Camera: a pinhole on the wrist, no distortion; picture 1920 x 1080 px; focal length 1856.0 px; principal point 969.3 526.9 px. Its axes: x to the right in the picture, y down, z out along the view. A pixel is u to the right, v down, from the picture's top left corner.
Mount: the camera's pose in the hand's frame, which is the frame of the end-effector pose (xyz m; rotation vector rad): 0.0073 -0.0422 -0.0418 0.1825 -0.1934 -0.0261
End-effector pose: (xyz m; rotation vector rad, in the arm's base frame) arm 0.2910 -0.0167 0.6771 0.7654 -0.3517 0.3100
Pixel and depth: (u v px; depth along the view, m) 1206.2 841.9 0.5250
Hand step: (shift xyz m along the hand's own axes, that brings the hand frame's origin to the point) -0.0278 -0.0509 0.4937
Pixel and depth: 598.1 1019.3 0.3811
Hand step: -0.1404 -0.0073 0.3300
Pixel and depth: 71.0 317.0 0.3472
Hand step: -0.2251 -0.1353 0.2543
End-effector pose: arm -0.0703 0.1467 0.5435 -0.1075 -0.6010 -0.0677
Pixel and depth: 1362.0 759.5 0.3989
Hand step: 0.0133 -0.0676 0.3682
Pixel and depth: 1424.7 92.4 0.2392
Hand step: 0.0181 -0.1423 0.1898
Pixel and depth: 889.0 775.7 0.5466
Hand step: -0.1210 -0.0663 0.4945
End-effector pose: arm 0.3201 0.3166 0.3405 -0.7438 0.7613 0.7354
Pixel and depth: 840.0 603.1 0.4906
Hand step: -0.1210 -0.1082 0.4288
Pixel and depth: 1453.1 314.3 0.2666
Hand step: 0.0236 -0.1226 0.2230
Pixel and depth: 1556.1 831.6 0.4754
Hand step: 0.0634 -0.0565 0.4595
